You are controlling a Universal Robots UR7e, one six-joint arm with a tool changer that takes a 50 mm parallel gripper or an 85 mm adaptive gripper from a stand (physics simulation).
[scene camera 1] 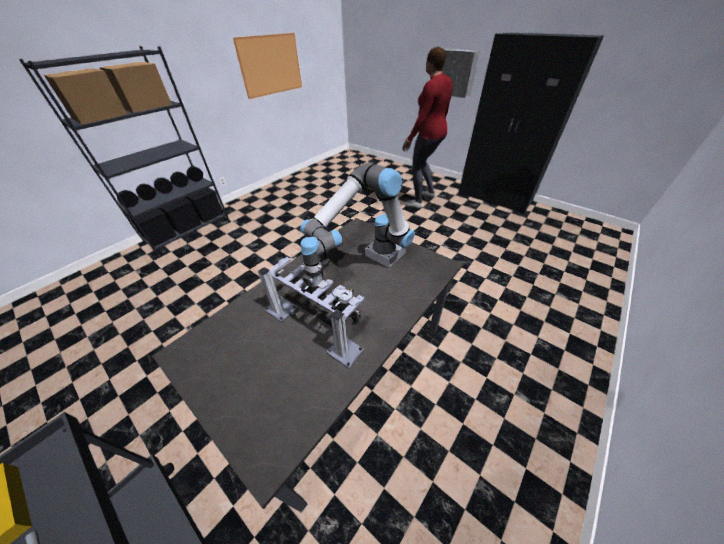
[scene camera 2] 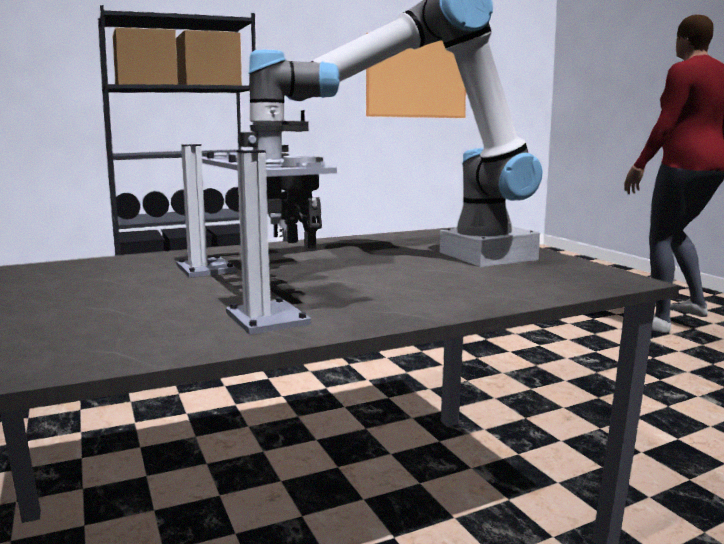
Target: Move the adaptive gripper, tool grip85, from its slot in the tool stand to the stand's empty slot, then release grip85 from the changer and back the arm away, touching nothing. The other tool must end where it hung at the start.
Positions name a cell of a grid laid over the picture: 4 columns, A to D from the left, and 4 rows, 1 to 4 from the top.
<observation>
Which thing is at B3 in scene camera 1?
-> A tool stand.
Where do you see a tool stand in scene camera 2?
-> At B3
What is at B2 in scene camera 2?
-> An adaptive gripper.
</observation>
